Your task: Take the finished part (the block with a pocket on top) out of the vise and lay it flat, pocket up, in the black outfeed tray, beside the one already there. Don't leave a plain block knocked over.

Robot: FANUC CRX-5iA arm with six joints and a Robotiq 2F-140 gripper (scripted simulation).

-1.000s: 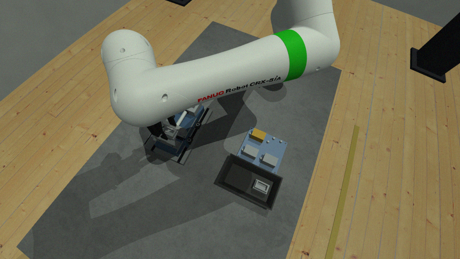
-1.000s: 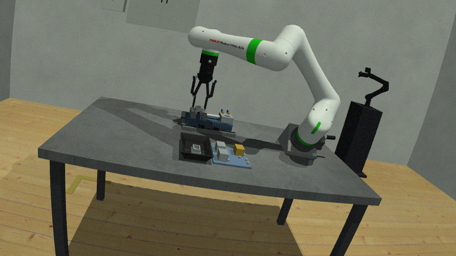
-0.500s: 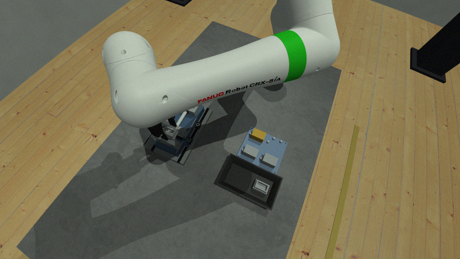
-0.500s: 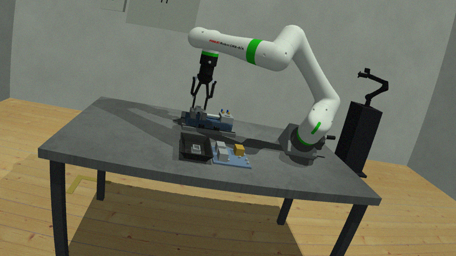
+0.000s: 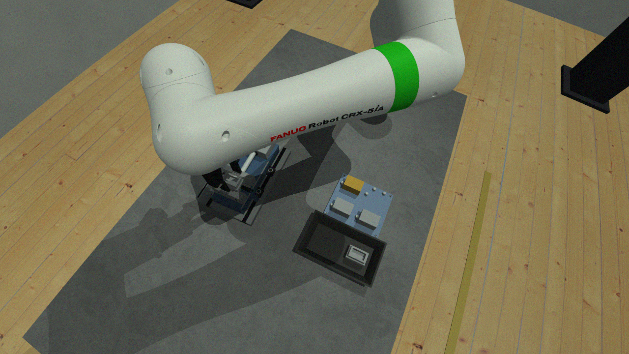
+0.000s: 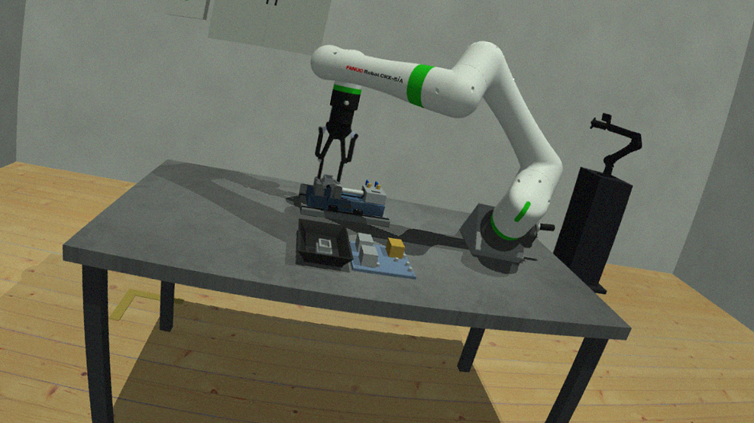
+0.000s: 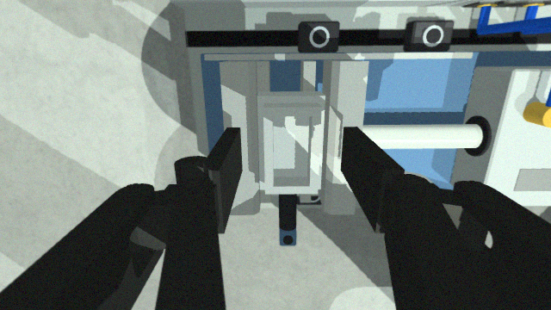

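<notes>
Right now my hand is 9 cm past the white screw rod, 6 cm above it and 1 cm to the left of it. The rest, counted from my hand: blue fixture plate: 37 cm to the left, 16 cm behind, 13 cm below; yellow block: 32 cm to the left, 21 cm behind, 11 cm below; blue vise: 10 cm below, 7 cm behind, 1 cm to the right.
</notes>
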